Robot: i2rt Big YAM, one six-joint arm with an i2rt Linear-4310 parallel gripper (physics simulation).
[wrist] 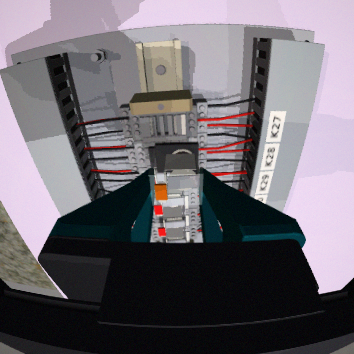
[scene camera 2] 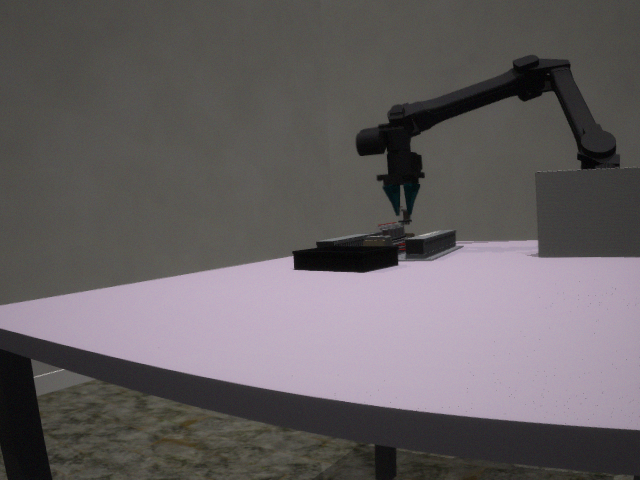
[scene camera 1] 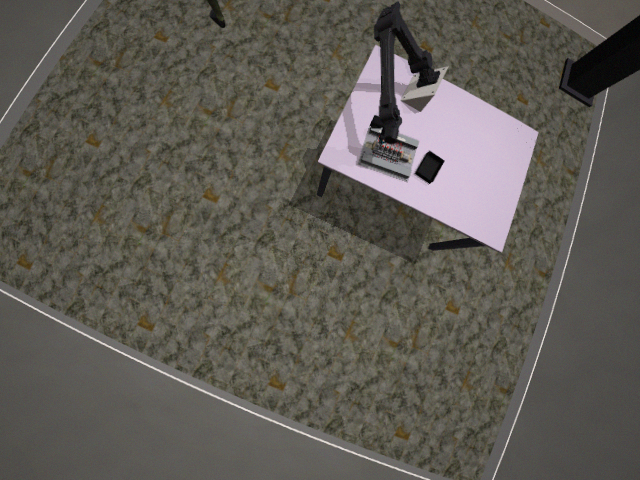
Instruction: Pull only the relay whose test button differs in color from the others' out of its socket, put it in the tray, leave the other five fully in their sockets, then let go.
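Places are measured from the arm's base along level axes (x ahead, y left, z up), in metres.
Where they show: gripper, fingertip midpoint: (wrist: 176, 176) (scene camera 2: 403, 215) (scene camera 1: 382, 140); arm's base, link origin: (scene camera 2: 605, 202) (scene camera 1: 428, 80).
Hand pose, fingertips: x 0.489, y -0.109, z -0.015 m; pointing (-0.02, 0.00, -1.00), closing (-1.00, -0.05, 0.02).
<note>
Each offset is from my fingertips to the top centre of the thing. "*": to the spot under its first point.
My gripper (scene camera 2: 404, 211) (wrist: 176, 176) is shut on the relay with the orange test button {dy -0.005, dx +0.000, dz +0.021 m} (wrist: 160, 191) and holds it upright above the row. In the scene camera 2 view the relay (scene camera 2: 405, 217) hangs from the fingertips, clear of the relays below. Behind it in the wrist view, an empty socket {* dy -0.008, dx +0.007, dz -0.060 m} (wrist: 167, 125) shows beside the tan end block. Relays with red test buttons {dy +0.044, dx +0.004, dz -0.015 m} (wrist: 158, 210) {dy +0.071, dx +0.001, dz -0.015 m} (wrist: 161, 232) sit in the row; the rest are hidden by the gripper. The black tray {dy +0.334, dx -0.025, dz -0.050 m} (scene camera 1: 430, 166) (scene camera 2: 330, 260) stands beside the panel {dy +0.073, dx +0.001, dz -0.074 m} (scene camera 1: 368, 153) (wrist: 210, 50); nothing shows in it.
Two grey wire ducts flank the relay row; the right one {dy +0.062, dx -0.096, dz -0.042 m} (wrist: 300, 100) in the wrist view carries labels K27, K28 and K29. A tan end block {dy -0.030, dx +0.012, dz -0.044 m} (wrist: 161, 102) closes the row. Red and black wires run to both ducts. The arm's pedestal (scene camera 1: 421, 98) (scene camera 2: 586, 214) stands on the table.
</note>
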